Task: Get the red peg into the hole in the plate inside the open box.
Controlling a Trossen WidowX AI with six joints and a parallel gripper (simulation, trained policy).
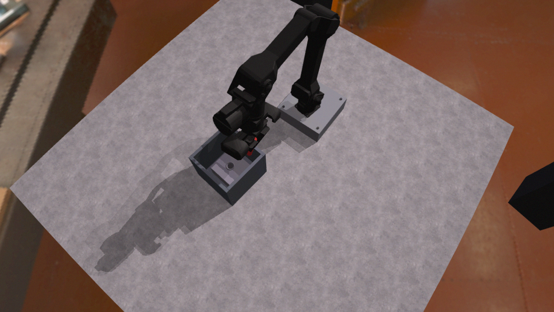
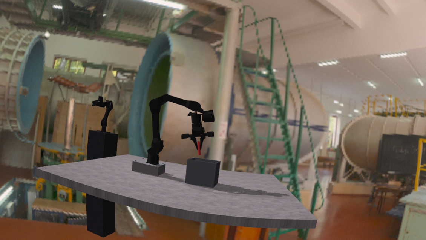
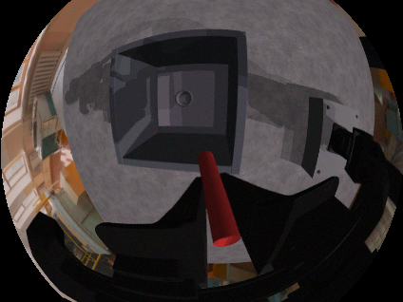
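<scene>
The plate is 140 mm below my gripper tip, 50 mm to the right of it and 50 mm ahead of it. Also, from my gripper tip: red peg 10 mm above.
</scene>
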